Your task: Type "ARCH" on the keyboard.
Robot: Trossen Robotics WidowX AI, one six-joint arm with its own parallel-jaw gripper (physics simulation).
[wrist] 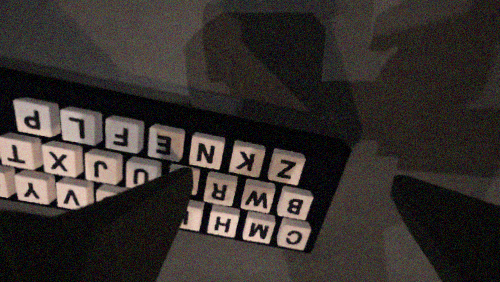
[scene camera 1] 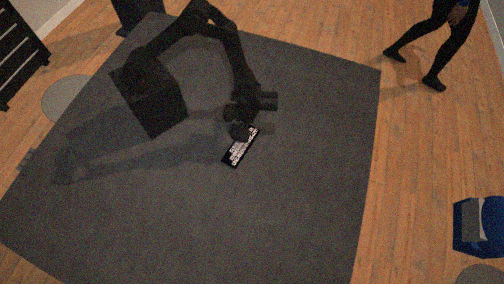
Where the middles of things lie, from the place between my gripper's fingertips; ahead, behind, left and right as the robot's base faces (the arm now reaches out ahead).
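There is the black keyboard point(wrist: 75, 144), and I see my gripper 1 cm above it and 7 cm to the left of it.
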